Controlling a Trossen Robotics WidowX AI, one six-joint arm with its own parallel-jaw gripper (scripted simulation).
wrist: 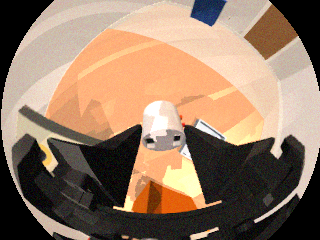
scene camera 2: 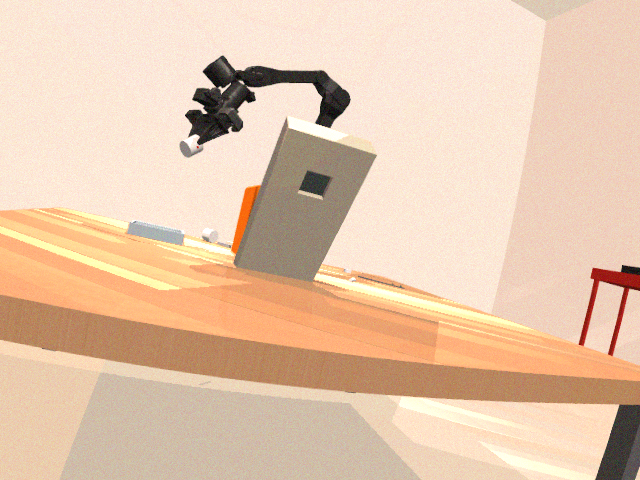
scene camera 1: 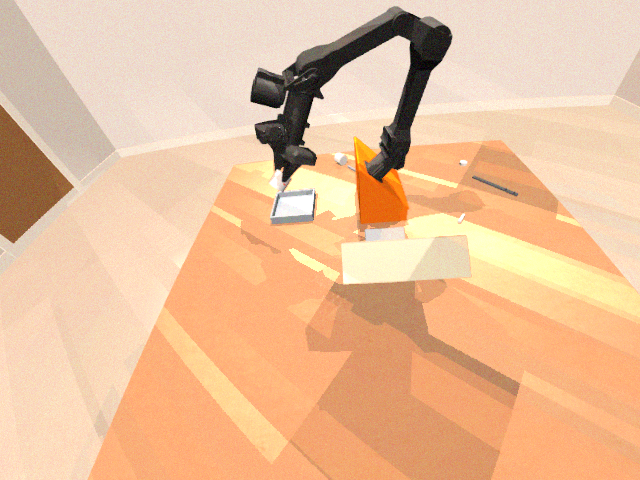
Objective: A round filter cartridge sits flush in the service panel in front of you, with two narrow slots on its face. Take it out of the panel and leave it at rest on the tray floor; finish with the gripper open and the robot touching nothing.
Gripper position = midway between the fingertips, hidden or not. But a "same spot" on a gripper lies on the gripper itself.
my gripper: wrist; scene camera 2 192, 143; scene camera 1
same spot on my gripper: (scene camera 1: 279, 148) = (wrist: 224, 174)
